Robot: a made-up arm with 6 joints.
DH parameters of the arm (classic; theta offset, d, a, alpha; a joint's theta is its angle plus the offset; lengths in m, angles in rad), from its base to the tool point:
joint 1: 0 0.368 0 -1.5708
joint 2: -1.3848 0 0.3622 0
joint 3: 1.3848 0 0.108 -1.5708
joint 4: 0 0.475 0 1.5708
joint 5: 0 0 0.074 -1.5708
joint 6: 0 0.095 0 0
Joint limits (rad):
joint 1: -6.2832..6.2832
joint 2: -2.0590..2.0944
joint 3: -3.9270..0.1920
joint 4: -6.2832..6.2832
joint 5: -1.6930..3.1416
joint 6: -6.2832..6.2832
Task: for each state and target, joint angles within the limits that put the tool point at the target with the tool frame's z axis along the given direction. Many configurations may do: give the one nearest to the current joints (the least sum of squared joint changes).
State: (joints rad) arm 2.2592 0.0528 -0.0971 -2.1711 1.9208 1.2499
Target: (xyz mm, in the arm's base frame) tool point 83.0 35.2 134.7 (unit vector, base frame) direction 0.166 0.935 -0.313
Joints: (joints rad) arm 2.2331 0.7977 0.1900 -2.2843 1.9369 1.2499
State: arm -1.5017 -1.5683 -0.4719 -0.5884 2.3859 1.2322
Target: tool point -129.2 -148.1 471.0 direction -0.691 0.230 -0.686
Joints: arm -1.9248 -1.6711 0.0456 -0.8148 1.5845 1.2322
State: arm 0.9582 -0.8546 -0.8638 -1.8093 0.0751 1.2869
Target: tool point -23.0 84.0 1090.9 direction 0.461 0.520 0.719
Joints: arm 0.9008 -1.0362 -1.3358 -1.6239 0.0385 1.2869
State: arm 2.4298 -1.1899 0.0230 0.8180 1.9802 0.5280
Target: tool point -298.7 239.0 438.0 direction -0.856 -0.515 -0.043
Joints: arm 2.2438 -0.5602 -0.3269 1.6206 1.4418 0.5280
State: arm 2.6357 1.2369 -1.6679 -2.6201 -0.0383 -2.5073
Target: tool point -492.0 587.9 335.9 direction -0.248 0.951 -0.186
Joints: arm 2.2655 0.5466 -1.4190 -2.3693 0.6426 -2.5073
